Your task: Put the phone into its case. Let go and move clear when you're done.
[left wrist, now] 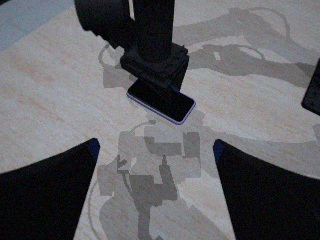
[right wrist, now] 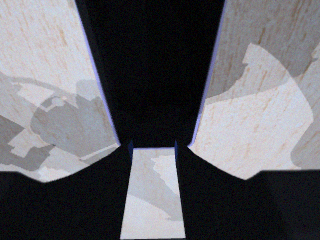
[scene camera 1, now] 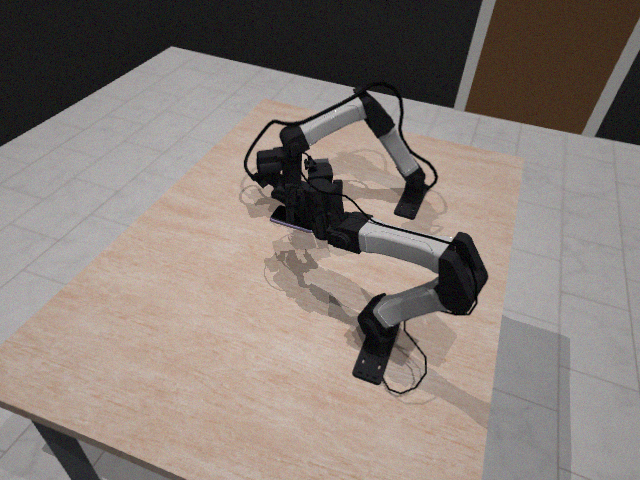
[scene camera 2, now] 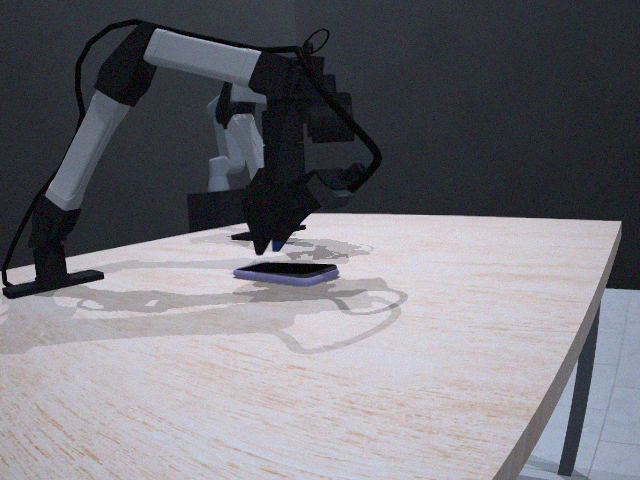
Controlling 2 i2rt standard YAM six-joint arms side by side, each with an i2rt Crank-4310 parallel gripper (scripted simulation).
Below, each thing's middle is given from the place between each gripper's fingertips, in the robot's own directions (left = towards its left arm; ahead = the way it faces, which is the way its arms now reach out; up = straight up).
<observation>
My right hand [scene camera 2: 267, 253] is 30 mm short of the black phone [scene camera 2: 300, 270] and 30 mm above it.
My left gripper is now 9 cm short of the black phone, 19 cm to the left of it and 23 cm above it.
</observation>
